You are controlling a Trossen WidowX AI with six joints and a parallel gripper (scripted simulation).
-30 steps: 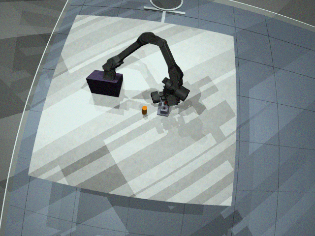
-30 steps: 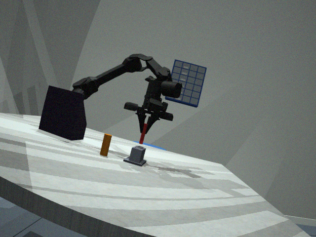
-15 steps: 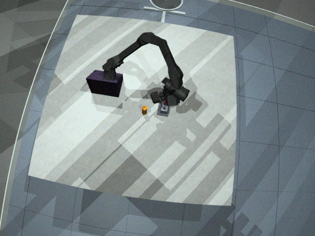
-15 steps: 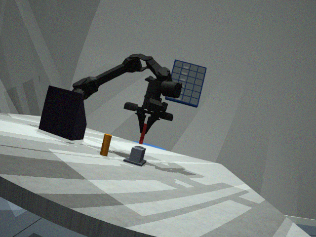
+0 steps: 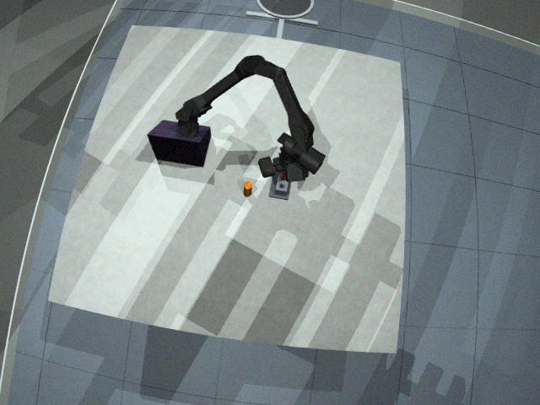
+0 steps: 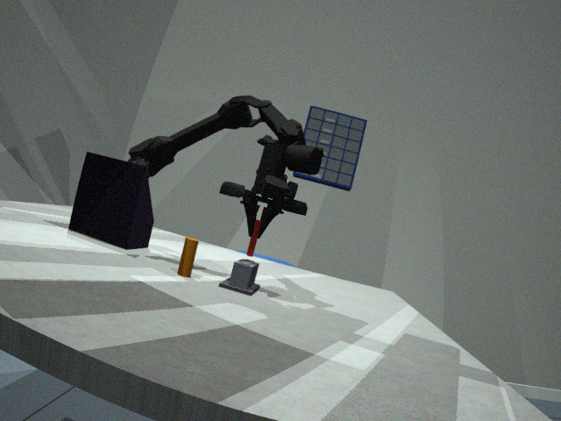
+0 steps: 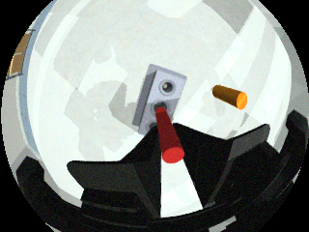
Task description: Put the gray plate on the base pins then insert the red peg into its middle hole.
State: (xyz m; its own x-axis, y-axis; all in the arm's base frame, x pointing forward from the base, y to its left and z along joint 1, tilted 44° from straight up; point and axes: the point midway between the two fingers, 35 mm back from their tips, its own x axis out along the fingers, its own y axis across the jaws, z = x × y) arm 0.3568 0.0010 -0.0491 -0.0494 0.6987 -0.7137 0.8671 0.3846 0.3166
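My gripper tip is now right at the red peg. The rest, counted from my gripper tip: gray plate 70 mm below; base 110 mm below; orange cylinder 110 mm behind, 70 mm to the right, 70 mm below.
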